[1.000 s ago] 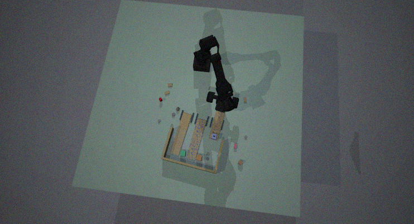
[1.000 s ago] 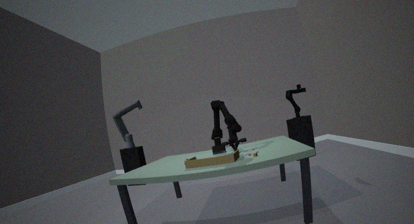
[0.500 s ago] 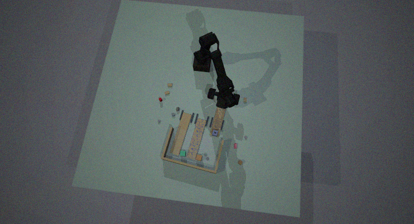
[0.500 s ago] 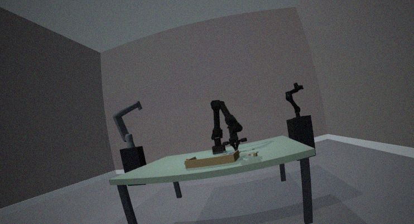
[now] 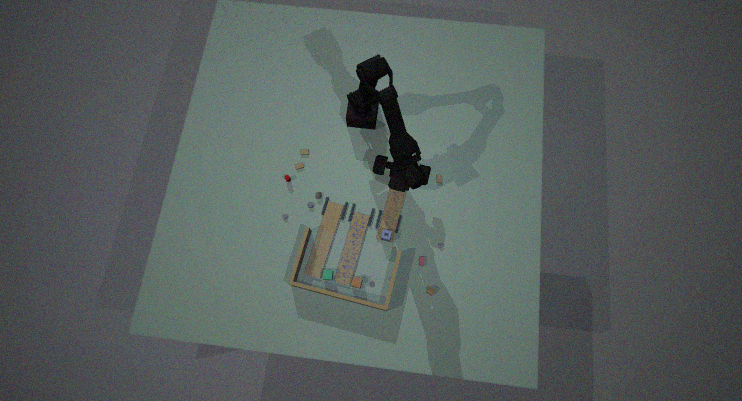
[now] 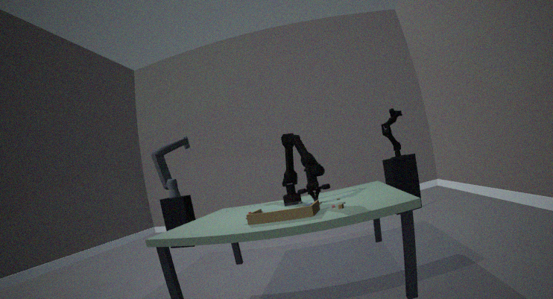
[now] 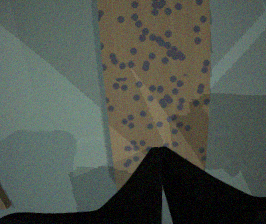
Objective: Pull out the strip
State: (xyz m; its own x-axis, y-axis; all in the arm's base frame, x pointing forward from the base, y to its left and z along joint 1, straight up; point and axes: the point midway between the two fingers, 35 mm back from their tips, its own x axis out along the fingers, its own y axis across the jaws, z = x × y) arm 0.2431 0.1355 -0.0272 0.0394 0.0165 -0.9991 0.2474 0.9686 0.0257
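The spotted strip lies 100 mm ahead of my gripper tip and 30 mm to the right of it. From my gripper tip the other things lie so: labelled cube (200 mm ahead, 50 mm to the right, 20 mm above); then pink block (290 mm ahead, 70 mm to the left).
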